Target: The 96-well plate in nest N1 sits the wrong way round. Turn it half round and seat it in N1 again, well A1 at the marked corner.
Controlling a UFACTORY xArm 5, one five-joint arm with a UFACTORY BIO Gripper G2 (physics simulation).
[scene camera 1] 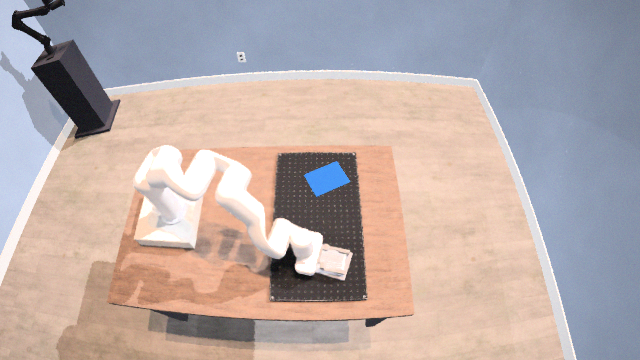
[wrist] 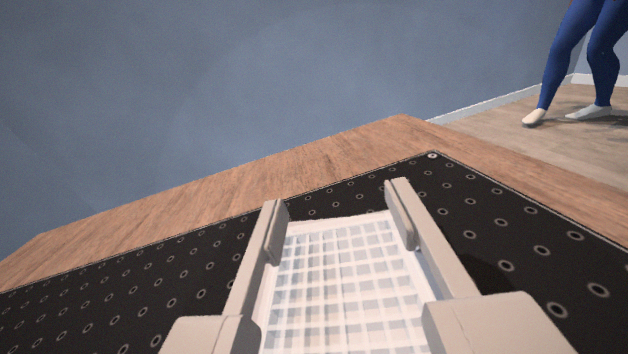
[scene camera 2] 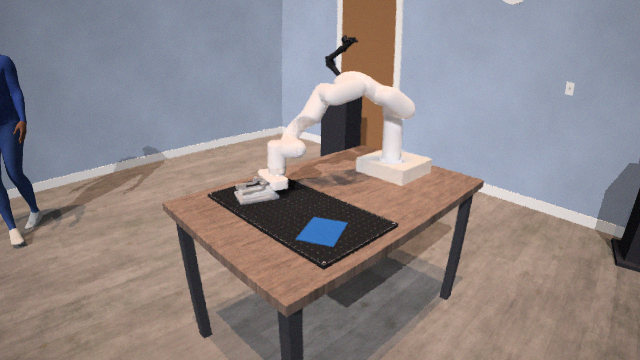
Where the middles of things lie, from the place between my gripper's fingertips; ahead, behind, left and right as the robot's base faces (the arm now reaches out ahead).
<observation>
I see my gripper 70 mm past the 96-well plate (wrist: 348, 278), 30 mm to the right of it and 20 mm above it. From my hand the other things lie so: flat blue sheet (scene camera 2: 321, 231): 10 mm behind, 410 mm to the left, 40 mm below; pale nest (wrist: 419, 255): 70 mm behind, 30 mm to the left, 30 mm below.
</observation>
